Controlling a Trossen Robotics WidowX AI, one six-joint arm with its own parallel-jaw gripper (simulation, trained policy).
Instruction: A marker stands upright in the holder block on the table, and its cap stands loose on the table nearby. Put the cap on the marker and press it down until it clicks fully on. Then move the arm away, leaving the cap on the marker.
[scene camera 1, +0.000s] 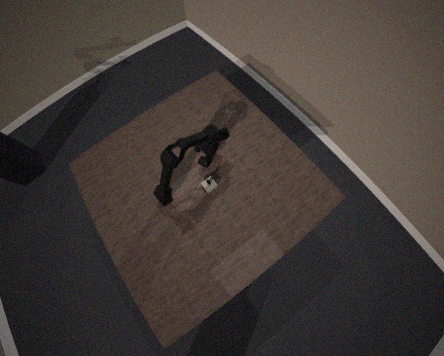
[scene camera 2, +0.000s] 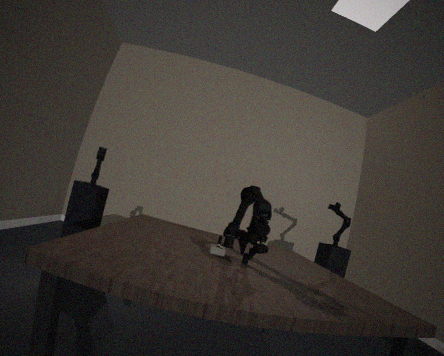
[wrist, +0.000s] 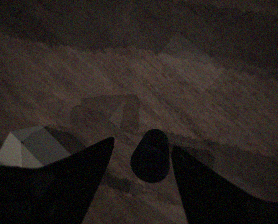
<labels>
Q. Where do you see a pale holder block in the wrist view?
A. At 37, 139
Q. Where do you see my gripper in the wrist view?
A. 143, 146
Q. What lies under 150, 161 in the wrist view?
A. A dark round cap.
</labels>
